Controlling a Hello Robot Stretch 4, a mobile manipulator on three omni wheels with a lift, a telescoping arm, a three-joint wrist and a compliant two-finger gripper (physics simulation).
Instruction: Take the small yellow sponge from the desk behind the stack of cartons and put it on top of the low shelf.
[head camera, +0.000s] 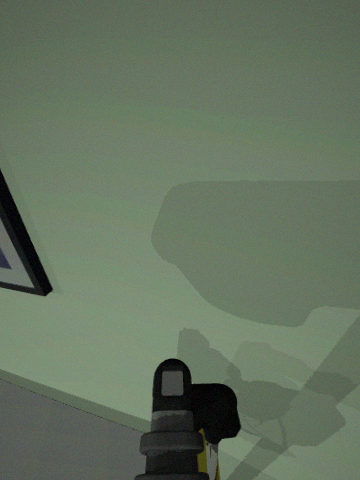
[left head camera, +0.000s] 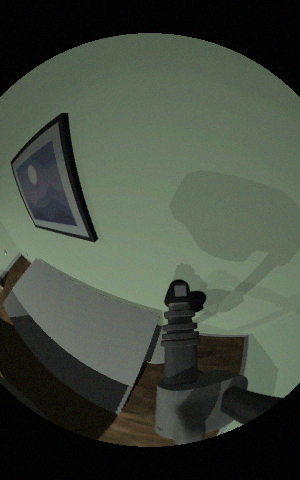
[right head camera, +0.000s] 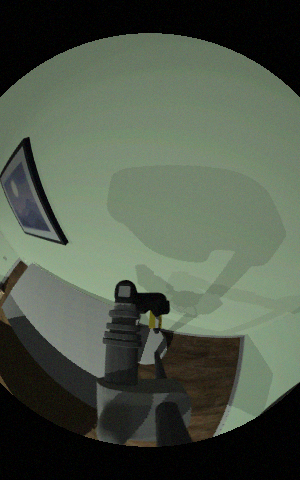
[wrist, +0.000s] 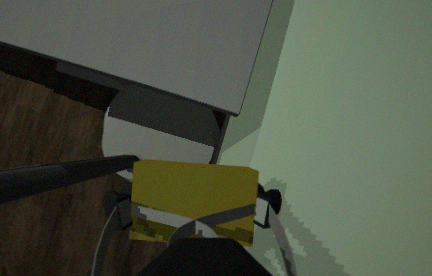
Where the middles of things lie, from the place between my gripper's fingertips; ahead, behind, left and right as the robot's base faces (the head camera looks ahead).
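I see the framed picture (left head camera: 46, 176), which is 24 cm ahead of my hand, 61 cm to the left of it and 65 cm above it. Then there is the small yellow sponge (wrist: 193, 190), and my hand is 2 cm below it.
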